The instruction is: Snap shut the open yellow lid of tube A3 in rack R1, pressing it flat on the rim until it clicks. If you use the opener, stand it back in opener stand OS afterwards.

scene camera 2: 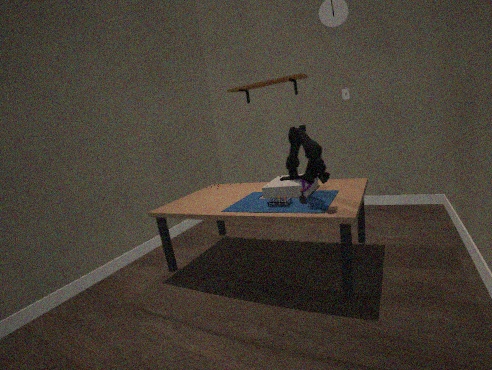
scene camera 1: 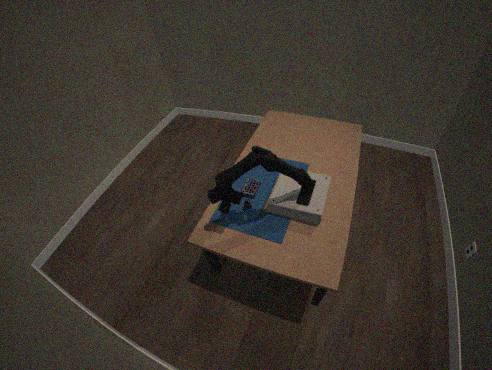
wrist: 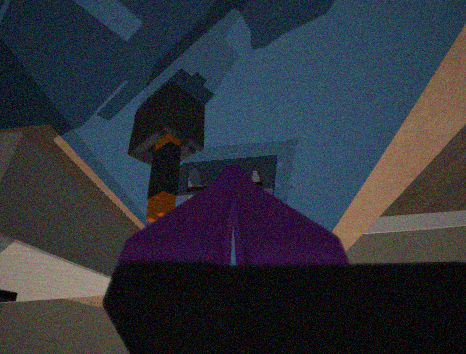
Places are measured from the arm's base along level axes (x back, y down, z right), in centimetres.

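Pixels of known places: gripper, between the fingertips: [scene camera 2: 304, 191] [scene camera 1: 237, 201] [wrist: 232, 176]; arm's base, origin of its link: [scene camera 2: 294, 178] [scene camera 1: 306, 192].
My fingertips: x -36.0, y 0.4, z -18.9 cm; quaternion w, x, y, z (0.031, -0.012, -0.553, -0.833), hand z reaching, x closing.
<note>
Ahead of a thing's pixels: the offset from my fingertips to its middle. Level surfaces: height alone.
My gripper [scene camera 2: 304, 190] [wrist: 232, 176] is shut, with its purple fingers together and nothing seen between them. It is above the blue mat, near the opener stand. The dark rack R1 {dx +0.9, dy +5.0, dz +17.1 cm} [scene camera 1: 251, 188] [scene camera 2: 279, 202] [wrist: 270, 170] stands on the mat; in the wrist view it shows beyond the fingertips, which partly hide it. Pale tube parts show in it there, but tube A3 and its yellow lid cannot be made out. The opener {dx +4.2, dy +3.2, dz +2.7 cm} [wrist: 165, 172], black with orange bands, stands upright in the dark block of opener stand OS {dx +4.3, dy +5.8, dz +2.9 cm} [wrist: 172, 110], left of the fingers in the wrist view.
The blue mat {dy +7.8 cm} [scene camera 1: 272, 235] [scene camera 2: 245, 204] [wrist: 320, 85] lies on the wooden table {dy +8.1 cm} [scene camera 1: 320, 260] [scene camera 2: 195, 206]. A raised white box [scene camera 1: 321, 197] [scene camera 2: 281, 191] carries the arm's base beside the mat. Shadows of the arm fall across the mat.
</note>
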